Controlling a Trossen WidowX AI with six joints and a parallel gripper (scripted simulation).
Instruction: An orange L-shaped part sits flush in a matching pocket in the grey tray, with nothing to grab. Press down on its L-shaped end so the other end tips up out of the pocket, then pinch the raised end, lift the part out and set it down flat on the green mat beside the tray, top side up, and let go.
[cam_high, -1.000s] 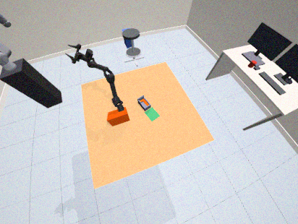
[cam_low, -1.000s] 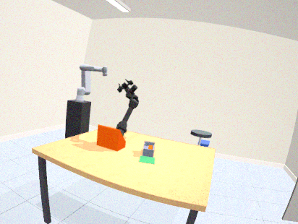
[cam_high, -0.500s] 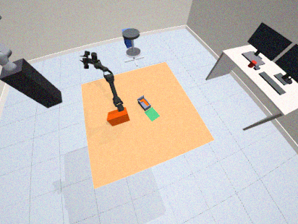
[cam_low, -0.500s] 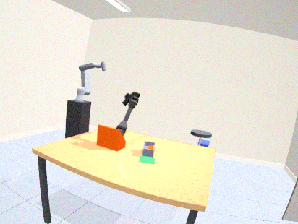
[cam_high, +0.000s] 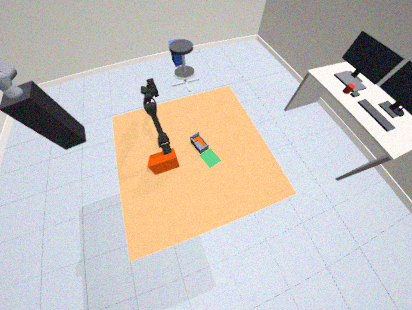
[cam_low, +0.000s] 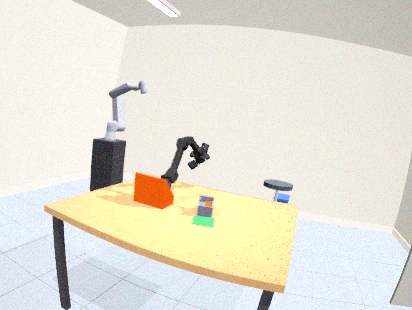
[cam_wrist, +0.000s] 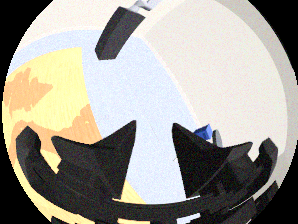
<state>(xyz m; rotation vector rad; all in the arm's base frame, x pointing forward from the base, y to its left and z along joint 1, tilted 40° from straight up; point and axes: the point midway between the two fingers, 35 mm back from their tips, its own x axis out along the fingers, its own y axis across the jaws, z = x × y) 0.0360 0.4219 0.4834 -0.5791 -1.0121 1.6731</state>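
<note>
My gripper tip is now 24 cm short of the orange l-shaped part, 66 cm to the left of it and 13 cm above it. Also, from my gripper tip: green mat: 28 cm ahead, 82 cm to the right, 19 cm below.
</note>
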